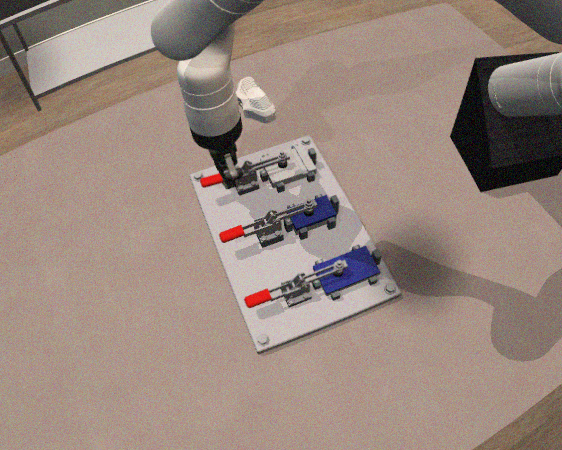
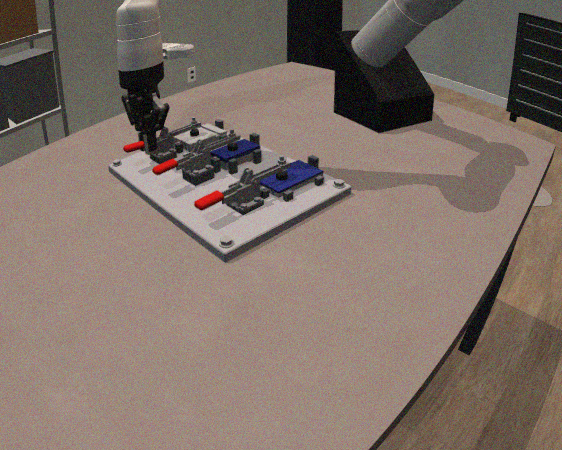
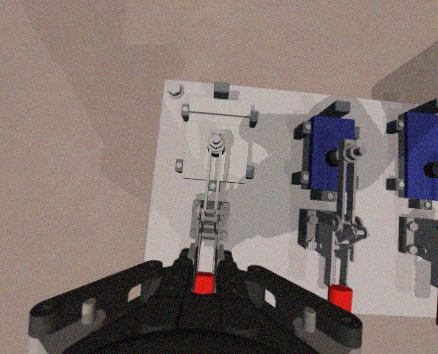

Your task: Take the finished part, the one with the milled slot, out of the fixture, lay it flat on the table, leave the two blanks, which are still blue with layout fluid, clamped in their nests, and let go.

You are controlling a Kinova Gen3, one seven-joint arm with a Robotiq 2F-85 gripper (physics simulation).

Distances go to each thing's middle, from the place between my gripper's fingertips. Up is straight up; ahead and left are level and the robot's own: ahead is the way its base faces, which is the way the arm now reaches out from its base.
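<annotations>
Relative to the finished part (image 1: 299, 164), hand 11 cm past it and 1 cm above it. Fixture plate (image 1: 249, 268): 6 cm behind the hand, 11 cm to the left of it, 3 cm below it.
</annotations>
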